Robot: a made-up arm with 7 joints.
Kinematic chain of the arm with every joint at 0, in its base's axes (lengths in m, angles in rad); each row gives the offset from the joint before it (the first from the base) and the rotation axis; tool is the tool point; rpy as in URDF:
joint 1: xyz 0 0 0.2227 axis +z
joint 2: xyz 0 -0.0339 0.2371 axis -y
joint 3: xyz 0 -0.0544 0.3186 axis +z
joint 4: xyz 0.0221 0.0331 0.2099 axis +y
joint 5: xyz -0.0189 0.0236 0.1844 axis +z
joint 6: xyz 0 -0.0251 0.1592 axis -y
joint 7: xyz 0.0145 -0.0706 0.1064 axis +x
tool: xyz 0 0 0 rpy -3.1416 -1.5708 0
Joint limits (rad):
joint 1: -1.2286..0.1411
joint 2: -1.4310..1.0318
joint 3: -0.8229..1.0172
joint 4: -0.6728..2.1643
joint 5: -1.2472..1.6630
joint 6: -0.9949..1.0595
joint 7: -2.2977..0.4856
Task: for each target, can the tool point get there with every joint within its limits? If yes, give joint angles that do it. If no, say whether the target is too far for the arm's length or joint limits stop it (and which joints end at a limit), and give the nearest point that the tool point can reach.
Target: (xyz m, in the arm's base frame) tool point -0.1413 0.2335 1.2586
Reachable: yes | joints -0.1781 0.5795 0.7624 0.8687 1.2636 0.2694 0.0319
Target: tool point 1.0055 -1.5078 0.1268
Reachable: no: too far | nearest point 0.5442 -0.8160 0.3781 | short by 0.869 m
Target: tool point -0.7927 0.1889 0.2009
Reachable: no: joint limits stop it (at a limit: joint 2, joint 4, joint 6) | nearest point -0.8139 0.1940 0.5438 | short by 0.344 m
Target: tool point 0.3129 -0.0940 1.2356
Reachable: yes | joints -0.0077 0.1213 0.1355 1.1018 -0.5130 -0.4996 -1.5742
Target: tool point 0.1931 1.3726 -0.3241
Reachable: no: too far | nearest point -0.1941 0.8027 0.5877 | short by 1.143 m
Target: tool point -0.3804 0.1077 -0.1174
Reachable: no: joint limits stop it (at a limit: joint 1, joint 2, joint 4, joint 5) | nearest point -0.1318 -0.3200 0.1624 | short by 0.568 m
